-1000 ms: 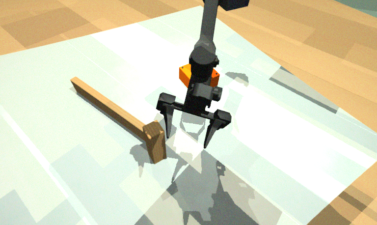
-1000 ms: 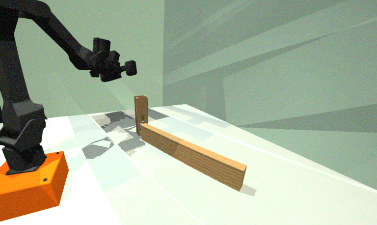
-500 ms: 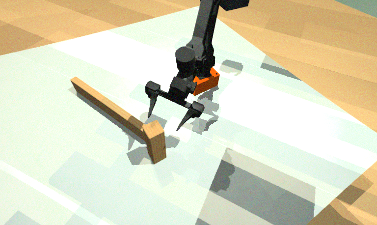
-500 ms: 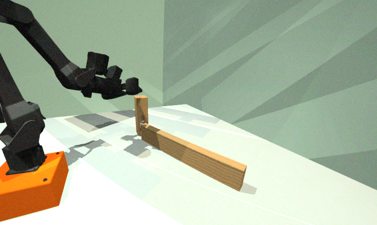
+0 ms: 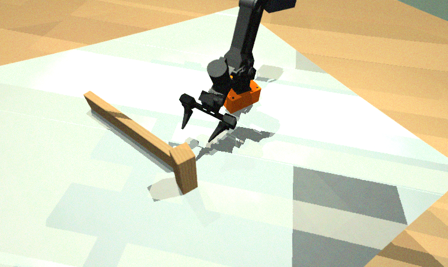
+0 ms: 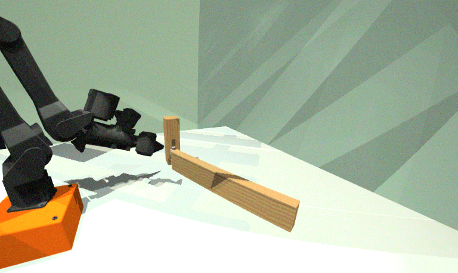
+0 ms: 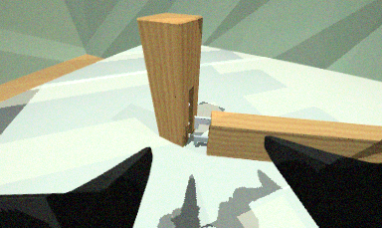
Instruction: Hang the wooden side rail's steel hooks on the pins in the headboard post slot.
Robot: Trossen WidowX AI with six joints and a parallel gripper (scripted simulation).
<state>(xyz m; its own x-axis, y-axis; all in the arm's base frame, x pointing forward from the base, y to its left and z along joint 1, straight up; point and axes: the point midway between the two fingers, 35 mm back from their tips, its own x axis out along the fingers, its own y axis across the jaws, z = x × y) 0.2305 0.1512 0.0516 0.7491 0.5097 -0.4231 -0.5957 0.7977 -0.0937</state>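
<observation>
Now: the headboard post 8 cm to the left of my gripper tip, 7 cm ahead of it and 2 cm below it.
</observation>
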